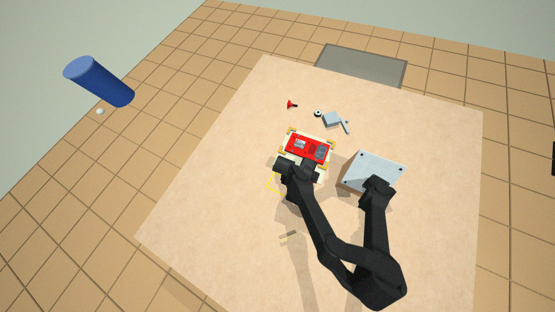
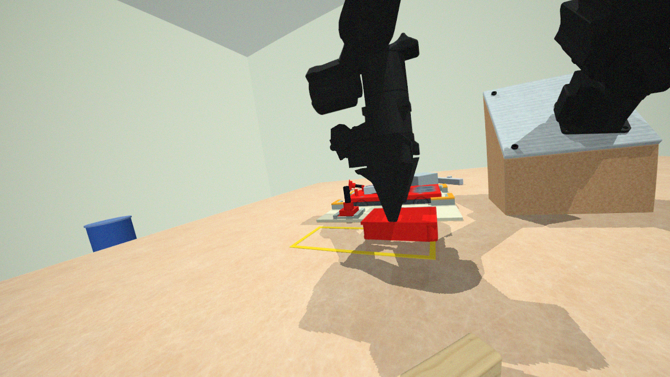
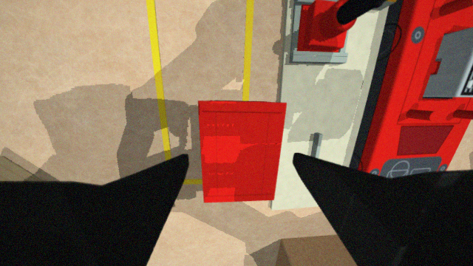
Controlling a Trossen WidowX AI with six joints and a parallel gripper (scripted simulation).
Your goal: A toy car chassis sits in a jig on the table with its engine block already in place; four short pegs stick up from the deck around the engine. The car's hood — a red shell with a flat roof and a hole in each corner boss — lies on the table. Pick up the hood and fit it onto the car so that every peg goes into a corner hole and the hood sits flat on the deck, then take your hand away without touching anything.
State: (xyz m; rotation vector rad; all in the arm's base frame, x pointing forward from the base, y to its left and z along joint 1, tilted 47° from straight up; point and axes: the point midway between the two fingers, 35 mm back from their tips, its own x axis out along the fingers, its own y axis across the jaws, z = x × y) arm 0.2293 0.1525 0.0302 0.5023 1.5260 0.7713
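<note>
Now: gripper tip 10 mm above the red hood. The rest, counted from my gripper tip: grey engine block (100 mm ahead, 170 mm to the right, 10 mm below); then wheel (120 mm ahead, 390 mm to the right, 20 mm below); then jig plate (70 mm ahead, 160 mm to the right, 20 mm below).
</note>
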